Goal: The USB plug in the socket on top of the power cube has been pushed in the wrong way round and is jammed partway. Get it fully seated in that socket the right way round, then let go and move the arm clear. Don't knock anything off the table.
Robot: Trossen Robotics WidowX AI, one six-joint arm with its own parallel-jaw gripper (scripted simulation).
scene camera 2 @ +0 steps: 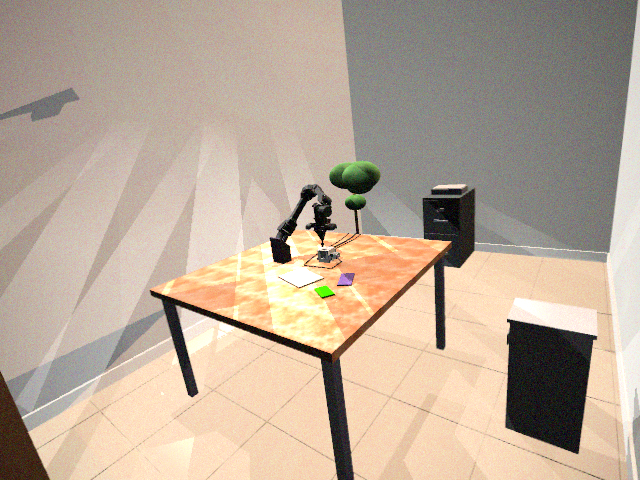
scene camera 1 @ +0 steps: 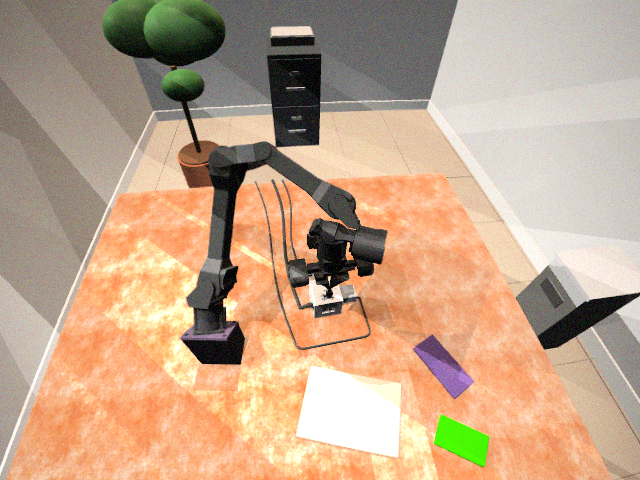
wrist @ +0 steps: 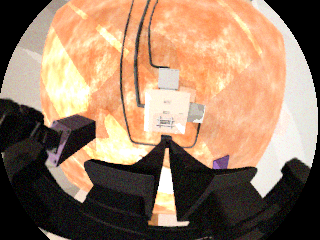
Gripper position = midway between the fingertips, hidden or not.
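Note:
A dark USB plug is held by the gripper [scene camera 1: 329, 287], which the wrist view shows too, with the gripper at [wrist: 167, 143]. The scene also has a sheet [scene camera 1: 342, 409] and a purple card [scene camera 1: 439, 361].

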